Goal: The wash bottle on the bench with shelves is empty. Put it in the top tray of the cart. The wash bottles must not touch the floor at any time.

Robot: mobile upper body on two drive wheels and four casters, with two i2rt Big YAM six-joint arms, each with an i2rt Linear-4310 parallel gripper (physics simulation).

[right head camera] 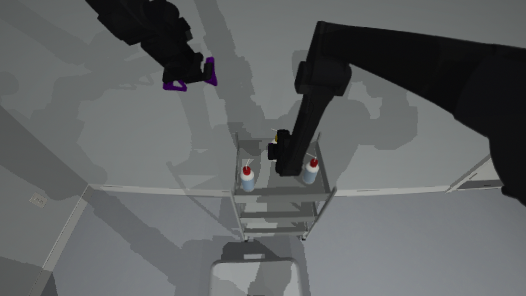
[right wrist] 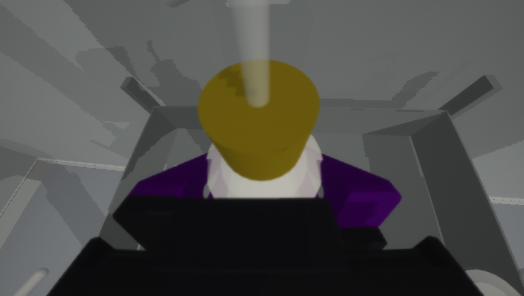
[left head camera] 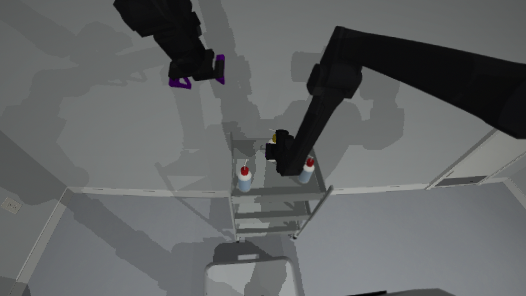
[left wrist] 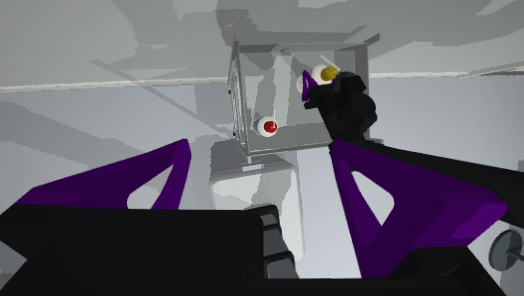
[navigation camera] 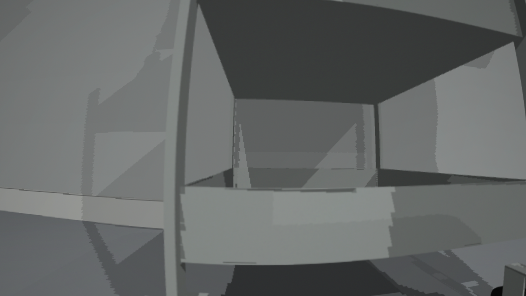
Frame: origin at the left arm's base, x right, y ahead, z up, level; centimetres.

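Seen in the pictures: left gripper, fingertip midpoint: [right head camera: 201,86] [left head camera: 207,84] [left wrist: 261,147]; right gripper, fingertip midpoint: [left wrist: 312,70].
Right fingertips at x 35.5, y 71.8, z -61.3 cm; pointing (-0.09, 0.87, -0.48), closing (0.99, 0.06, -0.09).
A point is followed by its place in that frame.
My right gripper [left head camera: 271,149] @(y 71.8, x 35.5, z -61.3 cm) [right head camera: 273,150] @(y 71.8, x 35.5, z -61.3 cm) [right wrist: 262,147] @(y 71.8, x 35.5, z -61.3 cm) is shut on the yellow-capped wash bottle [left head camera: 274,137] @(y 68.6, x 35.2, z -52.8 cm) [right head camera: 276,138] @(y 68.4, x 35.1, z -53.2 cm) [left wrist: 320,73] @(y 69.5, x 34.4, z -54.8 cm) [right wrist: 259,120], a pale bottle with a thin spout. It is roughly upright, over the back right part of the cart's top tray [left head camera: 277,194] @(y 52.5, x 37.0, z -74.8 cm) [right head camera: 285,198] @(y 48.5, x 38.3, z -70.8 cm) [left wrist: 290,149] @(y 49.0, x 29.9, z -70.3 cm) [right wrist: 450,175] @(y 72.6, x 59.0, z -70.8 cm); whether its base touches the tray bottom is hidden. Two red-capped wash bottles with blue liquid stand in the tray: one front left [left head camera: 244,181] @(y 54.9, x 21.5, z -65.5 cm) [right head camera: 248,181] @(y 54.8, x 22.3, z -65.6 cm) [left wrist: 266,126] @(y 58.0, x 20.5, z -60.4 cm), one right [left head camera: 306,174] @(y 57.7, x 50.6, z -67.0 cm) [right head camera: 310,173] @(y 57.8, x 50.4, z -65.8 cm). My left gripper [left head camera: 205,84] @(y 58.5, x 11.3, z -20.6 cm) [right head camera: 195,84] @(y 58.5, x 11.3, z -20.6 cm) [left wrist: 261,147] @(y 58.5, x 11.3, z -20.6 cm) is open and empty, high up and left of the cart.
The cart's lower shelf front [navigation camera: 285,225] @(y 48.9, x 24.9, z -124.3 cm) and corner post [navigation camera: 174,150] @(y 48.2, x 15.4, z -117.8 cm) stand close before the navigation camera. A light panel with rounded corners [left head camera: 240,280] @(y 20.7, x 17.1, z -115.0 cm) [right head camera: 245,280] @(y 20.1, x 17.4, z -115.0 cm) [left wrist: 240,195] @(y 19.4, x 13.0, z -115.0 cm) lies in front of the cart. A wall rises behind it. The bench with shelves does not show.
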